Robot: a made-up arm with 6 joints.
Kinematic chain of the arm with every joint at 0, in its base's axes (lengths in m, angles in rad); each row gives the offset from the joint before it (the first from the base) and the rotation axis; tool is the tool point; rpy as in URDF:
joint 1: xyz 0 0 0.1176 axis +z
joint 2: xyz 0 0 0 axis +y
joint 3: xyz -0.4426 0 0.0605 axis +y
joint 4: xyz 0.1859 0 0.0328 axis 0.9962 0 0.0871
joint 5: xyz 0 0 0 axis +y
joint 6: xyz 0.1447 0 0.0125 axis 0.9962 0 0.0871
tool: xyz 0 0 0 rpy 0 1.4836 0
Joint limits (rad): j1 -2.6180..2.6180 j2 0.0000..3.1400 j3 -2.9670..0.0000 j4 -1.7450..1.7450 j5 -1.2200..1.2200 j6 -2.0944..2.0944
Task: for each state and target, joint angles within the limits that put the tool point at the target. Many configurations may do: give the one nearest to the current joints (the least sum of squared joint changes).
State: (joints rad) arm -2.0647 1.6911 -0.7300 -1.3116 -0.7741 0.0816
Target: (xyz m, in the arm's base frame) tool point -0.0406 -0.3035 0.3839
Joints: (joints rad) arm -2.0401 1.5613 -0.6832 -1.3316 -0.7993 0.0816
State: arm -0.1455 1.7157 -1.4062 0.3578 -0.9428 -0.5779
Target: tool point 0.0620 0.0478 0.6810
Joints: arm 0.2169 1.0235 -0.9938 -0.2649 -1.0701 -0.5779
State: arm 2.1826 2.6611 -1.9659 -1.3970 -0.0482 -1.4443
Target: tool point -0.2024 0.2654 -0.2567
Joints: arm 2.2229 3.1380 -1.0978 -1.3965 0.0003 -1.4443
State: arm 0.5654 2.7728 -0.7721 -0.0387 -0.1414 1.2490
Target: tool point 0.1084 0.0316 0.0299
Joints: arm 0.2950 3.1265 -0.0013 -0.0752 0.1164 1.2490
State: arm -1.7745 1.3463 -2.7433 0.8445 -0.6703 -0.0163
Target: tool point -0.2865 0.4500 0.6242
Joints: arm -1.1634 0.7700 -2.9670 0.8673 -0.8726 -0.0163
